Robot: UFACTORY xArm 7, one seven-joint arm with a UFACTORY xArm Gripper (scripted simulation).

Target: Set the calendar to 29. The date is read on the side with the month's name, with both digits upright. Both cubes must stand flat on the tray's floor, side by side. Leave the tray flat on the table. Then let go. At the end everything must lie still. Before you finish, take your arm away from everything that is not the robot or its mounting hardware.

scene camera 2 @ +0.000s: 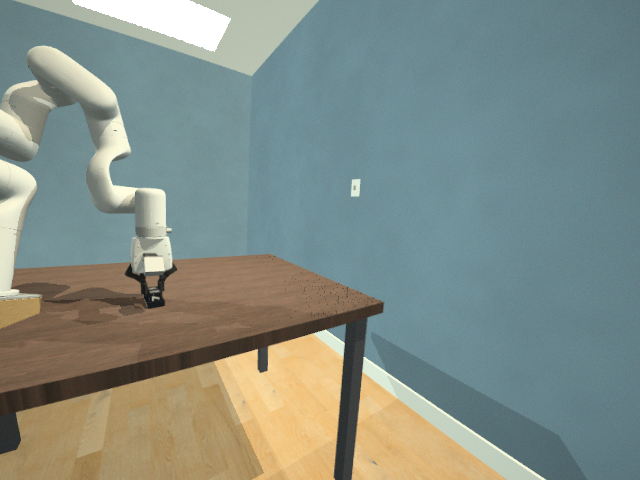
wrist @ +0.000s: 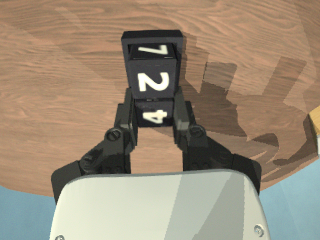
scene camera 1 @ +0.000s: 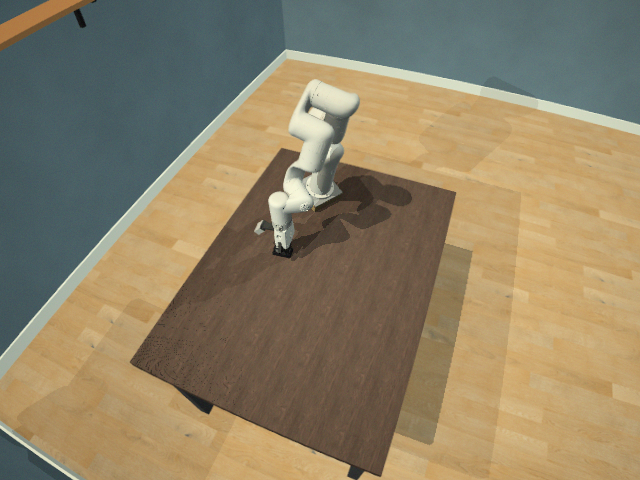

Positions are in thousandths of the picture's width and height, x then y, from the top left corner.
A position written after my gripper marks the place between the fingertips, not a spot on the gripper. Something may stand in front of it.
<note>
I see my gripper (scene camera 2: 240, 614) and a black tray (wrist: 402, 160).
My gripper also shows in the wrist view (wrist: 483, 415).
</note>
